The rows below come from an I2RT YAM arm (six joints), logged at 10 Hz.
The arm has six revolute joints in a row. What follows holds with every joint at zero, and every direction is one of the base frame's.
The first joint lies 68 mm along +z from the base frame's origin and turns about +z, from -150 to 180 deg.
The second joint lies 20 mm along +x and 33.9 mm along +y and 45.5 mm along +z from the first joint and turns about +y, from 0 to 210 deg.
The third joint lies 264 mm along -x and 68.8 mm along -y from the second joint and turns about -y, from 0 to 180 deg.
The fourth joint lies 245 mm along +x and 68.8 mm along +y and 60 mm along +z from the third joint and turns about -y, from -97 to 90 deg.
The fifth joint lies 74 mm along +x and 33.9 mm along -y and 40.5 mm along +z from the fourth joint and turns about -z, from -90 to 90 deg.
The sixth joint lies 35.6 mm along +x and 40.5 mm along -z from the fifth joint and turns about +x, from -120 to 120 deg.
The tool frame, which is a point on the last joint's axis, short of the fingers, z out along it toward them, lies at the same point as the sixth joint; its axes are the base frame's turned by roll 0, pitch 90 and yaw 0 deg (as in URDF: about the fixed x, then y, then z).
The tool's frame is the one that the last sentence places.
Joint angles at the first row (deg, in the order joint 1, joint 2, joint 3, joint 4, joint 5, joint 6):
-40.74, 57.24, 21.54, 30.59, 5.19, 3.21
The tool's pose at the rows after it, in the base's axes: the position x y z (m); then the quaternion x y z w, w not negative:
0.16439 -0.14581 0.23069 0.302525 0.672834 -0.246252 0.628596
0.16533 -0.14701 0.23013 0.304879 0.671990 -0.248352 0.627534
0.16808 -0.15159 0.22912 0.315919 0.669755 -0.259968 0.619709
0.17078 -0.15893 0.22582 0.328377 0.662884 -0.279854 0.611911
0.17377 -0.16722 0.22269 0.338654 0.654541 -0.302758 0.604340
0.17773 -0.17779 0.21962 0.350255 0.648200 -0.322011 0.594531
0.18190 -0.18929 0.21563 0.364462 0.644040 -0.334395 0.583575
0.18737 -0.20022 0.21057 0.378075 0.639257 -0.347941 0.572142
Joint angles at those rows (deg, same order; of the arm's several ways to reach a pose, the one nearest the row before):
-40.80, 57.21, 21.32, 30.80, 4.79, 3.24
-40.81, 57.81, 21.43, 31.25, 5.16, 3.27
-40.94, 59.64, 22.15, 31.90, 7.03, 3.18
-41.52, 62.56, 22.56, 34.51, 9.37, 2.67
-42.18, 65.83, 23.12, 37.65, 11.74, 1.78
-43.09, 69.60, 24.35, 40.19, 13.68, 1.14
-44.11, 73.47, 25.92, 41.88, 15.14, 1.18
-44.71, 77.56, 27.58, 43.79, 17.10, 1.12

